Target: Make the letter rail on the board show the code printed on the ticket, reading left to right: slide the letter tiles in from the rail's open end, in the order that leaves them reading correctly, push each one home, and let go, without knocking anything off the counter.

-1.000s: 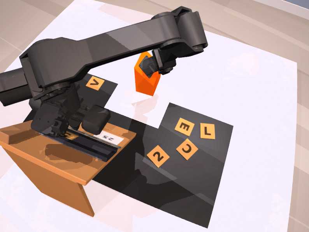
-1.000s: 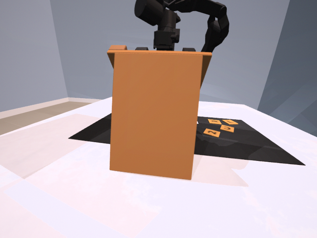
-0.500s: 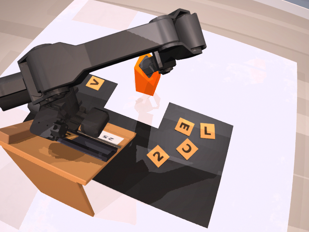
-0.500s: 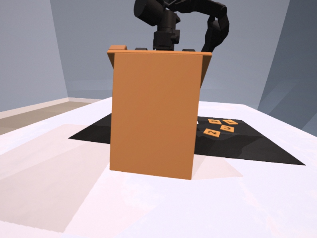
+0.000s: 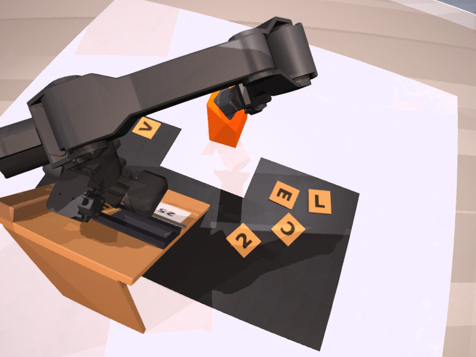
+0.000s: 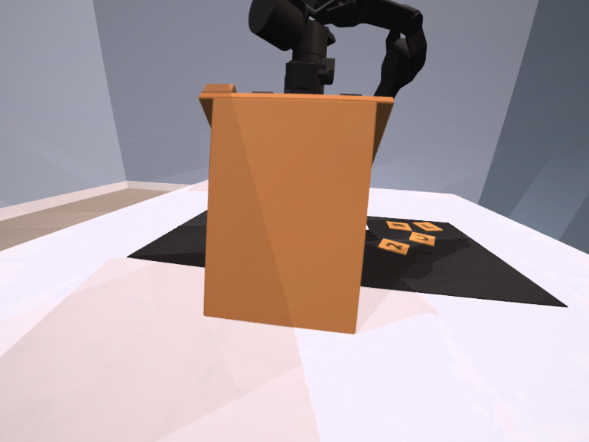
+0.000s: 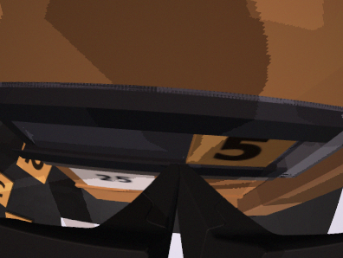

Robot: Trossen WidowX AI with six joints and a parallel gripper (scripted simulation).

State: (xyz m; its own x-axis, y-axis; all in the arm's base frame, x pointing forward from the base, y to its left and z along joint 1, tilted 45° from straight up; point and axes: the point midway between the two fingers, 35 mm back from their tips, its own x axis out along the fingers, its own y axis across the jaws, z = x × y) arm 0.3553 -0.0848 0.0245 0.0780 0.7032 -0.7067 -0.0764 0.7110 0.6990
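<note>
Now: gripper tip 20 mm short of the tile marked 5, 30 mm to the left of it and 10 mm above it. From my gripper tip the other things lie so: black mat: 150 mm behind, 50 mm to the left, 190 mm below; tile marked 2: 90 mm behind, 210 mm to the left, 190 mm below; white ticket: 50 mm behind, 50 mm to the left, 90 mm below.
</note>
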